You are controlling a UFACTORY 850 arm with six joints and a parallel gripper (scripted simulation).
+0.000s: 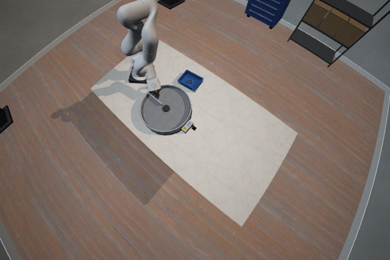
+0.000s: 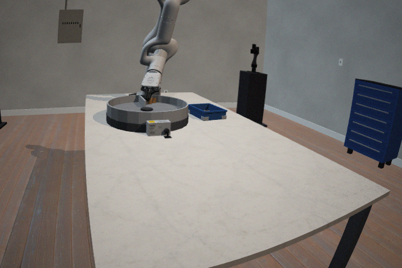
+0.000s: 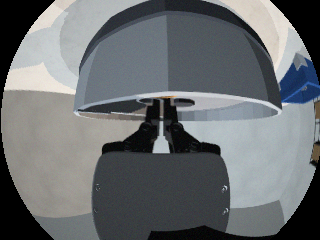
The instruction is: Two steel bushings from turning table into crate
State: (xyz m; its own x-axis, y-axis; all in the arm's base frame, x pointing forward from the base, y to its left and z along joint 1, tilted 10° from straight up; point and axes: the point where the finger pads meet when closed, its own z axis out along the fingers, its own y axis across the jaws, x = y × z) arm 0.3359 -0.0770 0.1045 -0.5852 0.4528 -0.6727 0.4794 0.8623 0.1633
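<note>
The blue crate lies 330 mm to the left of my hand, 70 mm below it and 70 mm ahead of it. Round my hand: round grey turning table: 130 mm ahead, 40 mm below, 20 mm to the right.
</note>
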